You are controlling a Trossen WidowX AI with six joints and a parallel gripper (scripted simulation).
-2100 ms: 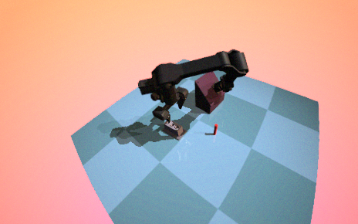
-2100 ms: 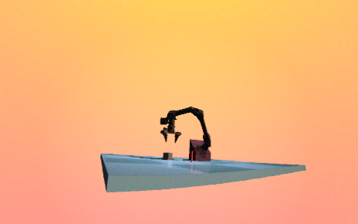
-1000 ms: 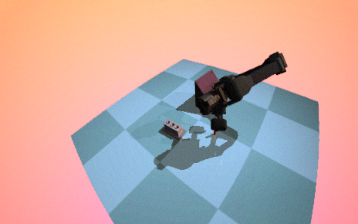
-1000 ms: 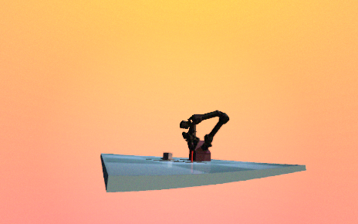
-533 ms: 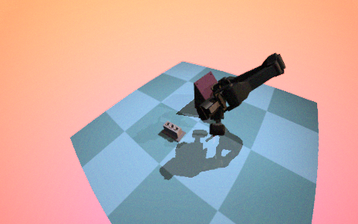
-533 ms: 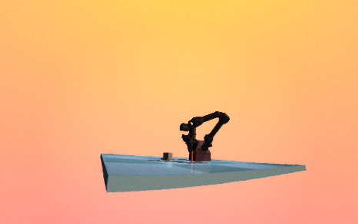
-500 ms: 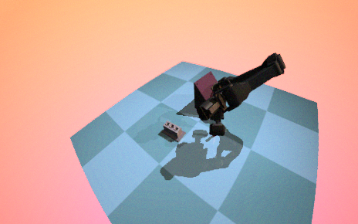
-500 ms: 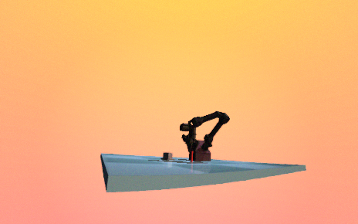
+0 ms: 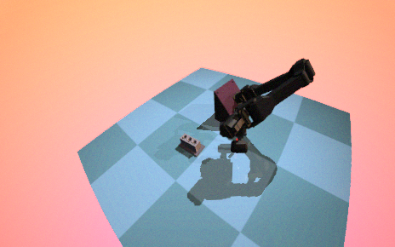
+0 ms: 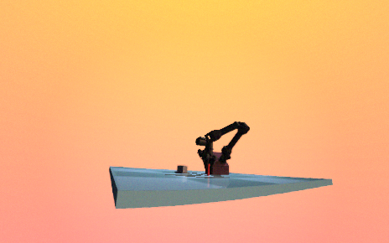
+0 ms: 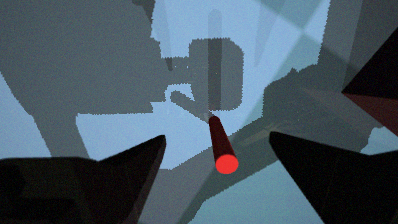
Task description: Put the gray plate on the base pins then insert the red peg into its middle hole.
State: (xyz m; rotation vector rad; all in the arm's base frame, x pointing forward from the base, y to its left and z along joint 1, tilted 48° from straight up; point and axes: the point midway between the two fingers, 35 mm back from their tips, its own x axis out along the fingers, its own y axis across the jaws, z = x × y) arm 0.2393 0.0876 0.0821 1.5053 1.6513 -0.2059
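Now: gripper tip 10 mm above the red peg. From my gripper tip the other things lie so: gray plate (200 mm to the right, 110 mm ahead).
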